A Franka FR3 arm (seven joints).
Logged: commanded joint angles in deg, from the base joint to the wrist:
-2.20, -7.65, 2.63, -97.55, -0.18, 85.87, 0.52
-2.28, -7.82, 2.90, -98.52, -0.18, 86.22, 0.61
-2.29, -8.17, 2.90, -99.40, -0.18, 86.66, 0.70
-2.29, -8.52, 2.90, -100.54, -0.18, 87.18, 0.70
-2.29, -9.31, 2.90, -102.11, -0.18, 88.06, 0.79
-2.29, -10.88, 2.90, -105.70, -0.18, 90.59, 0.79
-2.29, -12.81, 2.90, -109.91, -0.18, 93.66, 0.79
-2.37, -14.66, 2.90, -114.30, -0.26, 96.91, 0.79
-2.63, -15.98, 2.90, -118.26, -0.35, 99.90, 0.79
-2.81, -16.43, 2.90, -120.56, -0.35, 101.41, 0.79
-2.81, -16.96, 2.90, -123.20, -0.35, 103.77, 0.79
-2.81, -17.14, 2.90, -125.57, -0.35, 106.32, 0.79
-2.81, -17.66, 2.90, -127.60, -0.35, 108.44, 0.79
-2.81, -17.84, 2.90, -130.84, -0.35, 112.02, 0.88
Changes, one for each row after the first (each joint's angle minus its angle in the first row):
-0.08, -0.17, 0.27, -0.97, 0.00, 0.35, 0.09
-0.09, -0.52, 0.27, -1.85, 0.00, 0.79, 0.18
-0.09, -0.87, 0.27, -2.99, 0.00, 1.31, 0.18
-0.09, -1.66, 0.27, -4.56, 0.00, 2.19, 0.27
-0.09, -3.23, 0.27, -8.15, 0.00, 4.72, 0.27
-0.09, -5.16, 0.27, -12.36, 0.00, 7.79, 0.27
-0.17, -7.01, 0.27, -16.75, -0.08, 11.04, 0.27
-0.43, -8.33, 0.27, -20.71, -0.17, 14.03, 0.27
-0.61, -8.78, 0.27, -23.01, -0.17, 15.54, 0.27
-0.61, -9.31, 0.27, -25.65, -0.17, 17.90, 0.27
-0.61, -9.49, 0.27, -28.02, -0.17, 20.45, 0.27
-0.61, -10.01, 0.27, -30.05, -0.17, 22.57, 0.27
-0.61, -10.19, 0.27, -33.29, -0.17, 26.15, 0.36

